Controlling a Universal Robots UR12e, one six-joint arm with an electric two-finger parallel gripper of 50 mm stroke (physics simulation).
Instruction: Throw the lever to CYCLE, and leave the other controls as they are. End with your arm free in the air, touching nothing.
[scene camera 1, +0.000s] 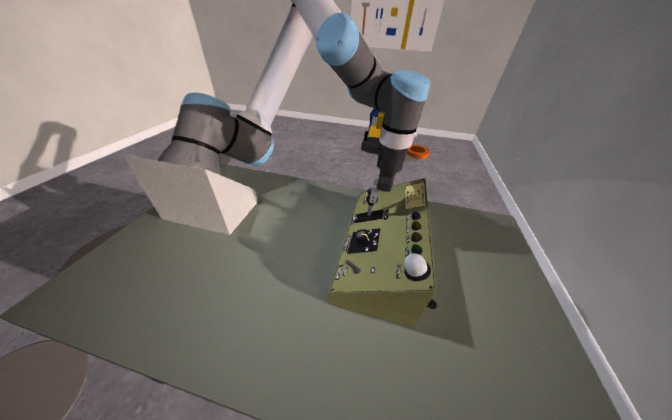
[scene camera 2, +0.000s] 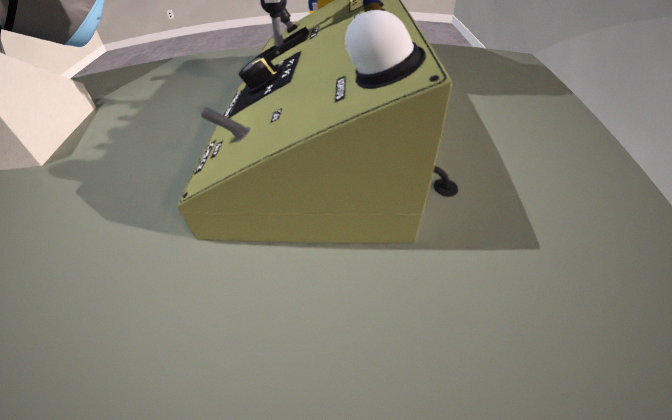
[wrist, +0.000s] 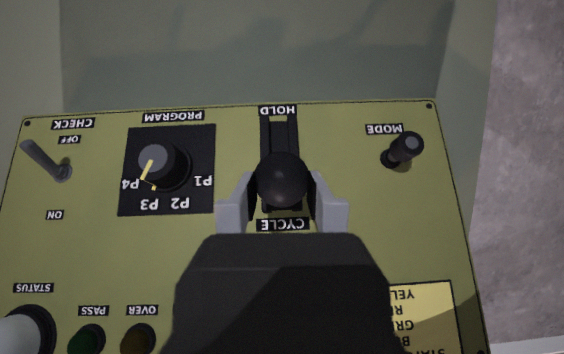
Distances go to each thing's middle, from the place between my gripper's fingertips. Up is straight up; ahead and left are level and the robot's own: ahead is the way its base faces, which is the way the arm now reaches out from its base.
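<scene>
Program dial (scene camera 2: 259, 73), from my hand: 120 mm to the right, 10 mm behind, 70 mm below. Mode control (wrist: 407, 145), from my hand: 120 mm to the left, 10 mm behind, 70 mm below. Lever (wrist: 281, 177): my hand 40 mm above it.
</scene>
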